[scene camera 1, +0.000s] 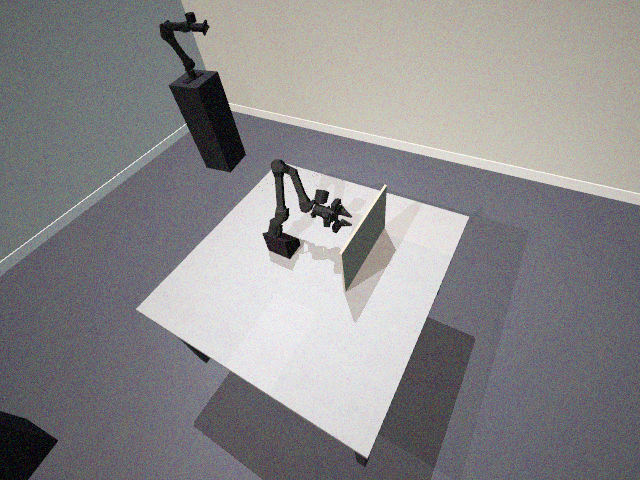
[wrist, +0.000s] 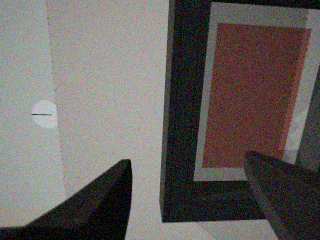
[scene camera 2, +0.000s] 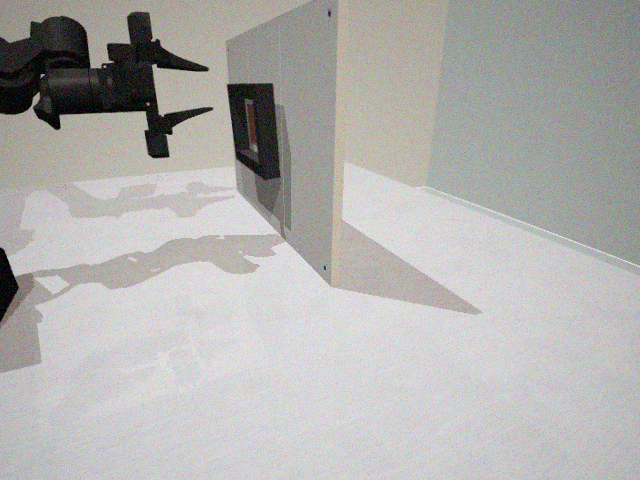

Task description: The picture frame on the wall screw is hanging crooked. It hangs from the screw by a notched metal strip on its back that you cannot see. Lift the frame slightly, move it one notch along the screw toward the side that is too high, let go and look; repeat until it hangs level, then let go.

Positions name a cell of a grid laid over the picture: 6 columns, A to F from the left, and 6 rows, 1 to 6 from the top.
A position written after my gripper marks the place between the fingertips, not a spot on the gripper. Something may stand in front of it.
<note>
I see my gripper (scene camera 2: B2), a picture frame (scene camera 2: C2) and a grey wall panel (wrist: C2).
The picture frame is seen too in the wrist view (wrist: E3). My gripper is seen too in the wrist view (wrist: D5).
</note>
